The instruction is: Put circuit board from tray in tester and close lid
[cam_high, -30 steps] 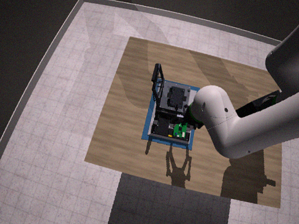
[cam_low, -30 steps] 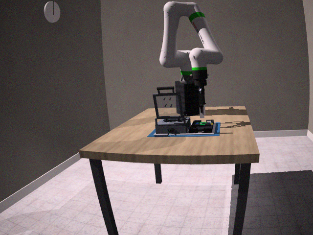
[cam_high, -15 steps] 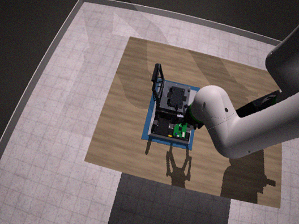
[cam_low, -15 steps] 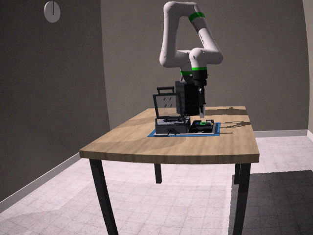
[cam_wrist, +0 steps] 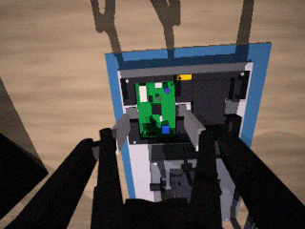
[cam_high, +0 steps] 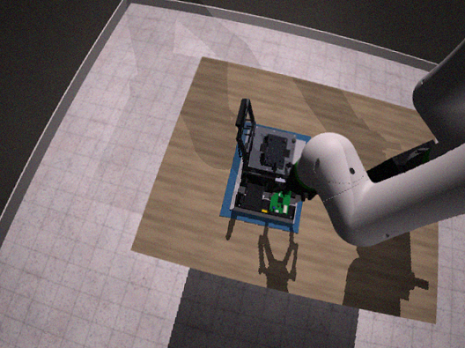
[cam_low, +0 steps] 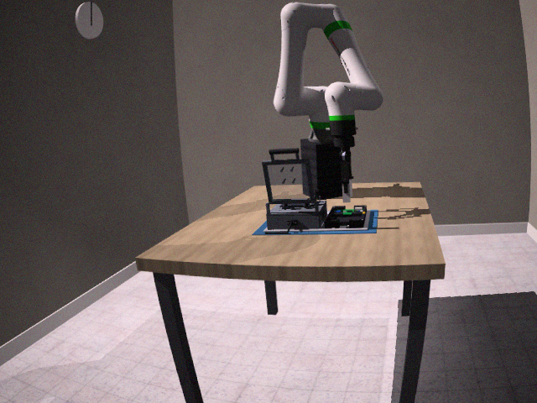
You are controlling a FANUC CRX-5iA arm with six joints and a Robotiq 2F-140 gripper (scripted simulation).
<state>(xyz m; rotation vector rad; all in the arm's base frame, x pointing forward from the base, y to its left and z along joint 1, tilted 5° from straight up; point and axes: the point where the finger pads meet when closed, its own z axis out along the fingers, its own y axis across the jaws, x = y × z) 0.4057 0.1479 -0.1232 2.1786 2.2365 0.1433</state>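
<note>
Now: the green circuit board 7 cm below my hand. From my hand the other things lie so: lid 19 cm ahead, 16 cm to the right, 9 cm above; then tester 10 cm ahead, 13 cm to the right, 2 cm above.
</note>
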